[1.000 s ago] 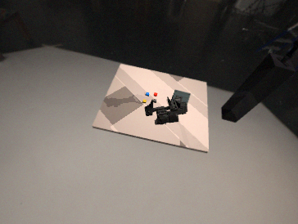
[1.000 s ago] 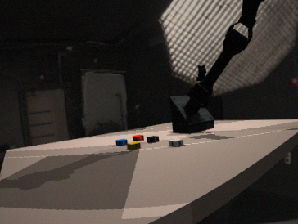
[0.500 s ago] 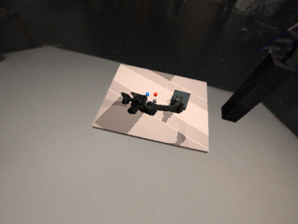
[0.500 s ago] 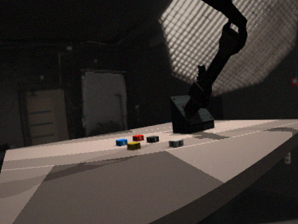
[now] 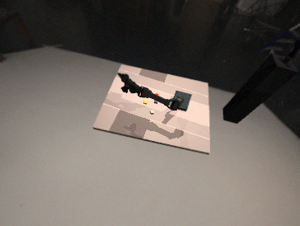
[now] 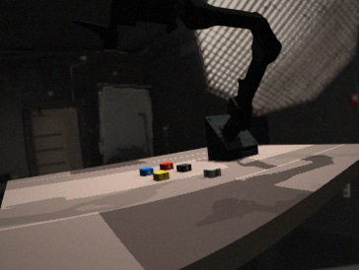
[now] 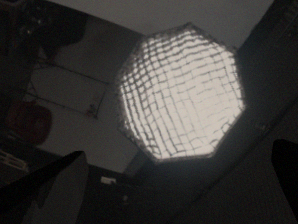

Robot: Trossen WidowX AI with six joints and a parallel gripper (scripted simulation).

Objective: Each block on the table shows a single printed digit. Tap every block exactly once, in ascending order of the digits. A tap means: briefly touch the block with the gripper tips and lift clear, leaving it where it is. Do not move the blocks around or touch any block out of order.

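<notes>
My gripper tip is 31 cm past the red block, 24 cm to the left of it and 41 cm above it. Round my gripper tip: yellow block (22 cm behind, 11 cm to the right, 41 cm below); then blue block (23 cm behind, 21 cm to the right, 41 cm below); then grey block (32 cm behind, 1 cm to the right, 41 cm below).
</notes>
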